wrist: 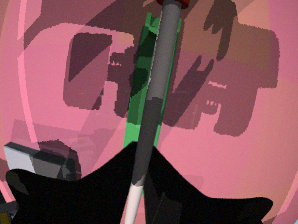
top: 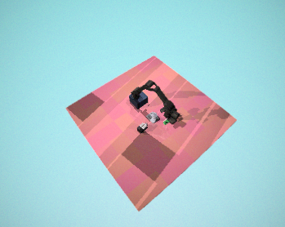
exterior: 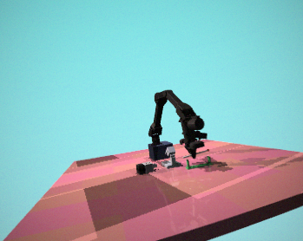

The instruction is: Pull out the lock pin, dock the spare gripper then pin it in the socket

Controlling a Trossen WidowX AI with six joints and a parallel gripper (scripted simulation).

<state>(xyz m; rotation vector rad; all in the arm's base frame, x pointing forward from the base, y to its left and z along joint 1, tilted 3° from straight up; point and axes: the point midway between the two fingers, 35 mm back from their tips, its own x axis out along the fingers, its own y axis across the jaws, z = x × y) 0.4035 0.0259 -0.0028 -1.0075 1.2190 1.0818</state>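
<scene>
Now: the green rest 20 mm to the left of my gripper tip and 20 mm below it. From my gripper tip the other things lie so: spare gripper 220 mm to the right, 140 mm behind, 20 mm below; grey mount 120 mm behind, 70 mm to the right, 10 mm above.
</scene>
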